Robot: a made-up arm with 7 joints. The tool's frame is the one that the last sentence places.
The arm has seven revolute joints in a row. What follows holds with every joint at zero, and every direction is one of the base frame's.
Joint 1 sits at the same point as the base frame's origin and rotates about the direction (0, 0.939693, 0.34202).
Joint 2 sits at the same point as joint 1 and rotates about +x.
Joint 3 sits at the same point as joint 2 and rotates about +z.
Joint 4 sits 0.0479 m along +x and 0.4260 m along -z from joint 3 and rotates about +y.
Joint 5 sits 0.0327 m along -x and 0.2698 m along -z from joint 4 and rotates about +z.
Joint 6 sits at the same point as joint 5 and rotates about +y.
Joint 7 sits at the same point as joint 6 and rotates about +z.
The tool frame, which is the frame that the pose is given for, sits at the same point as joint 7; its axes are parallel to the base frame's.
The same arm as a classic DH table. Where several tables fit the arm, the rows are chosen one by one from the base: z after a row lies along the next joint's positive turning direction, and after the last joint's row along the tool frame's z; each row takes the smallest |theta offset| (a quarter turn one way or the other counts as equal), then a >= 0, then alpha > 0; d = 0 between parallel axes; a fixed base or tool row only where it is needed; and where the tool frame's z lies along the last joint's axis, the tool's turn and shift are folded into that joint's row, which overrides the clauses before.
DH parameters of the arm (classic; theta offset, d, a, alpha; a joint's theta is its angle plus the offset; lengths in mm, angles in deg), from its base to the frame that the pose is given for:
base (fixed): 0 0 0 -70
joint 1: 90 0 0 90
joint 2: 70 0 0 -90
joint 3: -90 -426 47.9 -90
joint 4: 0 0 -32.7 90
joint 5: 0 -269.8 0 -90
joint 6: 0 0 0 90
joint 7: 0 0 0 0

